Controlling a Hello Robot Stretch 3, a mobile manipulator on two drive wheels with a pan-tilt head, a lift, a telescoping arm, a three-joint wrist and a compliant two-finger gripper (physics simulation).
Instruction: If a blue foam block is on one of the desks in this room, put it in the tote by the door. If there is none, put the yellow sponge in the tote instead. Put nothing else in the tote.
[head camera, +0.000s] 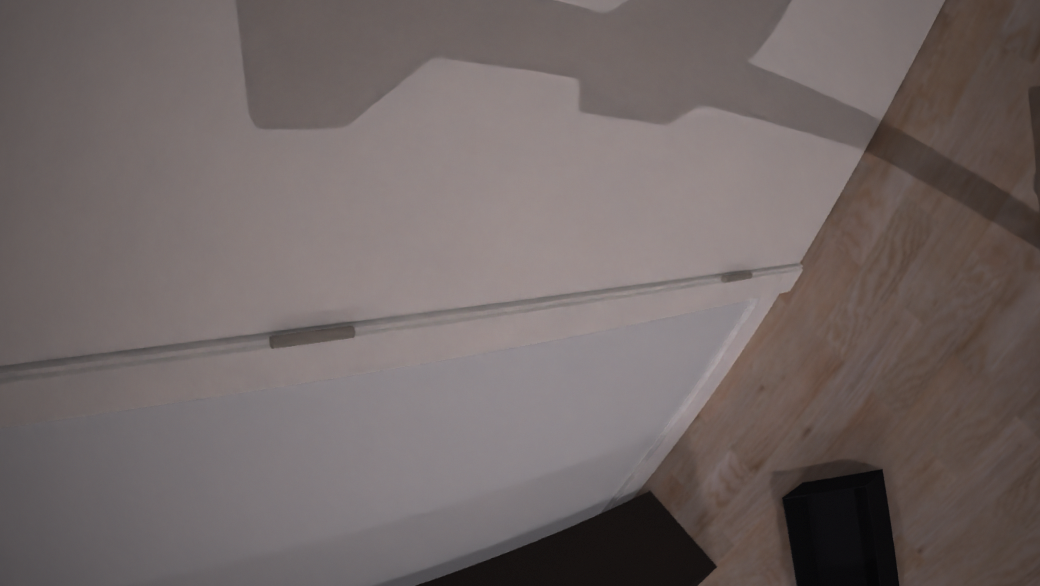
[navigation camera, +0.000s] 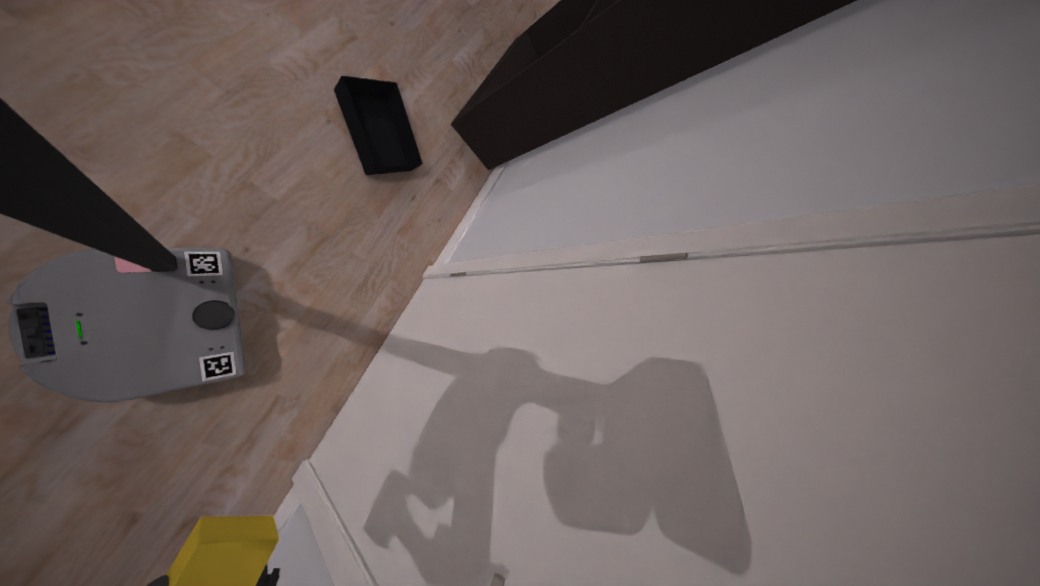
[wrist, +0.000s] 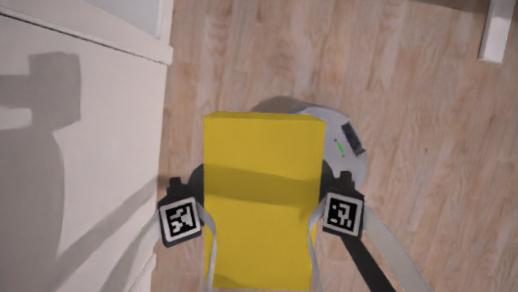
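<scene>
The yellow sponge (navigation camera: 225, 549) (wrist: 262, 160) is held upright between the fingertips of my gripper (wrist: 260, 180), which is shut on it with one finger against each side. The sponge also shows at the bottom left of the navigation view, where most of the gripper is cut off. The black open tote (head camera: 840, 527) (navigation camera: 382, 131) stands on the floor near the door wall, away from the sponge. Its inside looks dark, with no object visible in it. No blue foam block shows in these views.
A white door (head camera: 436, 203) (navigation camera: 836, 349) (wrist: 110, 125) stands beside my base (navigation camera: 138, 327) (wrist: 347, 150). A dark brown shelf unit (head camera: 582, 549) (navigation camera: 553, 94) stands against the wall near the tote. A white leg (wrist: 495, 37) stands at the top right of the wrist view.
</scene>
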